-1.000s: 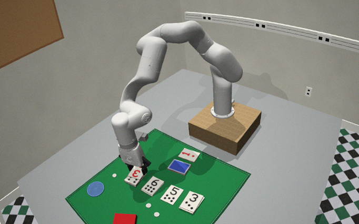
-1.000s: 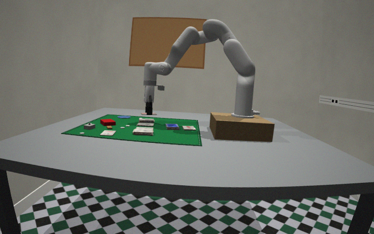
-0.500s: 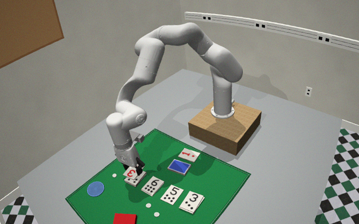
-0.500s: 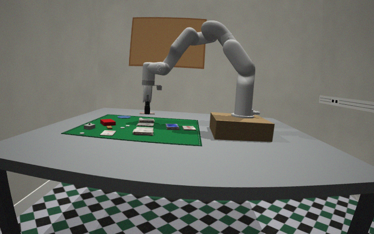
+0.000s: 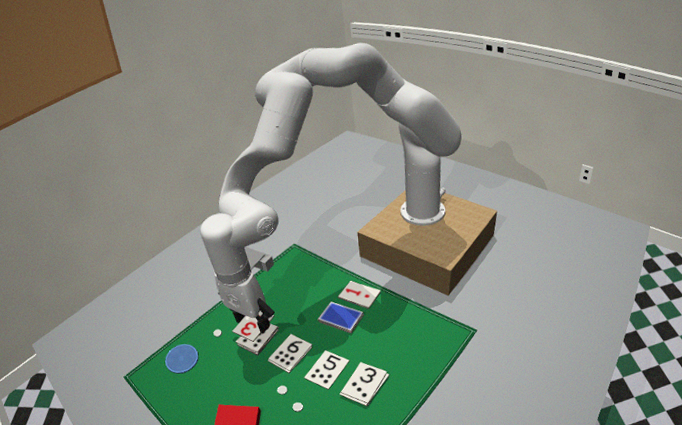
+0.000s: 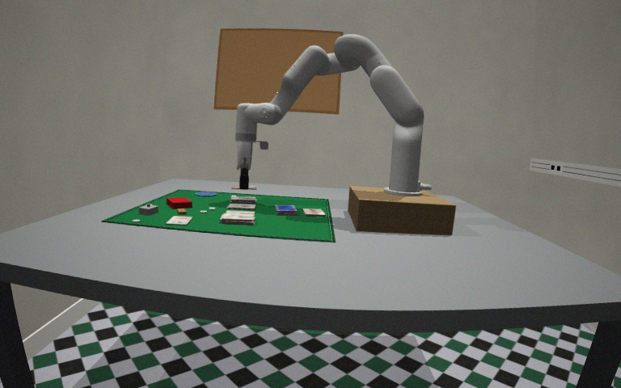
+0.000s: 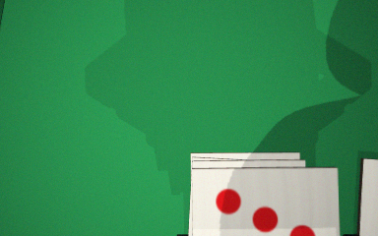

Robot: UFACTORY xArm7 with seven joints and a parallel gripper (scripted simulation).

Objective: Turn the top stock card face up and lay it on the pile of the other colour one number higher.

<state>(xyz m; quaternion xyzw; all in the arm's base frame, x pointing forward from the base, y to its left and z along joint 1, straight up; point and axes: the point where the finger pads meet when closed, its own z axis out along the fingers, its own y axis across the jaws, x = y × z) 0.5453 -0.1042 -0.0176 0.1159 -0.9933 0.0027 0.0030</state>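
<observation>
Right now the green mat is 120 mm to the left of my hand and 80 mm below it. From my hand the other things lie so: reference card 110 mm ahead, 340 mm to the left, 70 mm below; then grey block 240 mm ahead, 290 mm to the left, 50 mm below; then red block 190 mm ahead, 150 mm to the left, 60 mm below.
</observation>
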